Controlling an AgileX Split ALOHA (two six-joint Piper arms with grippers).
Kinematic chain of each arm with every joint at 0, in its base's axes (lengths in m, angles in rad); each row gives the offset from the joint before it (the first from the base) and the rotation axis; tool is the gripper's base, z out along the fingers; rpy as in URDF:
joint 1: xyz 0 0 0.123 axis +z
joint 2: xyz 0 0 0 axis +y
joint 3: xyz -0.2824 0 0.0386 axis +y
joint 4: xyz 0.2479 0 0.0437 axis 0.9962 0 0.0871
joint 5: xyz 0 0 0 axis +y
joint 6: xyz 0.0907 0 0.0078 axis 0.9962 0 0.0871
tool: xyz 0 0 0 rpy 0 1.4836 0
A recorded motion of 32 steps. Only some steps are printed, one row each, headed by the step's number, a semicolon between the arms.
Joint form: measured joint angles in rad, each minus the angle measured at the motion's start. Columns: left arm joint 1, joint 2, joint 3, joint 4, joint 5, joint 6; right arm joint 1, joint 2, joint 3, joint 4, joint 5, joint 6.
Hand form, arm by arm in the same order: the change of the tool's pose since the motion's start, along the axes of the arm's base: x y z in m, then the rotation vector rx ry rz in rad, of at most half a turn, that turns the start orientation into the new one. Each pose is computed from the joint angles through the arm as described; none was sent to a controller.
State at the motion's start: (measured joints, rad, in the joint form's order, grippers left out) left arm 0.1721 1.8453 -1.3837 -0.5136 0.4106 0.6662; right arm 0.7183 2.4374 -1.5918 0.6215 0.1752 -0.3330
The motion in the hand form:
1: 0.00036 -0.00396 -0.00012 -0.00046 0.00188 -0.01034; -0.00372 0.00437 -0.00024 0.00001 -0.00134 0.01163
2: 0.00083 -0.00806 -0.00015 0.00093 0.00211 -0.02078; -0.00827 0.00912 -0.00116 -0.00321 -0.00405 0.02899
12: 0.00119 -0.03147 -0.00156 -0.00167 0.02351 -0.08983; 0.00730 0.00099 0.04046 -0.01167 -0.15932 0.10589
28: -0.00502 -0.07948 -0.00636 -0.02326 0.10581 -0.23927; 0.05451 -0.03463 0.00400 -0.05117 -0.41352 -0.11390
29: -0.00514 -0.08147 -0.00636 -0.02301 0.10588 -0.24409; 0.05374 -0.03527 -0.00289 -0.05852 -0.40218 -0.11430
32: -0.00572 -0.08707 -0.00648 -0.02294 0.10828 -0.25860; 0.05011 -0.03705 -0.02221 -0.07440 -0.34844 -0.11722
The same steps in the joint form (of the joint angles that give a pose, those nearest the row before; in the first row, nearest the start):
1: -0.0092 0.0000 0.0000 0.0003 0.0022 0.0000; 0.0118 0.0011 -0.0009 0.0000 -0.0013 -0.0006
2: -0.0191 0.0000 0.0000 0.0018 0.0022 0.0000; 0.0253 0.0031 -0.0009 0.0000 -0.0029 -0.0064
12: -0.0721 0.0000 0.0000 0.0026 0.0283 0.0059; -0.0060 -0.0779 -0.0033 -0.0010 -0.0201 -0.1601
28: -0.1778 0.0000 0.0000 0.0049 0.1241 0.0048; -0.0799 0.0446 -0.0208 0.0164 -0.3923 -0.2053
29: -0.1826 0.0000 0.0000 0.0049 0.1241 0.0048; -0.0799 0.0580 -0.0208 0.0192 -0.3926 -0.2054
32: -0.1960 0.0000 0.0000 0.0049 0.1267 0.0049; -0.0799 0.0931 -0.0208 0.0402 -0.3732 -0.2053

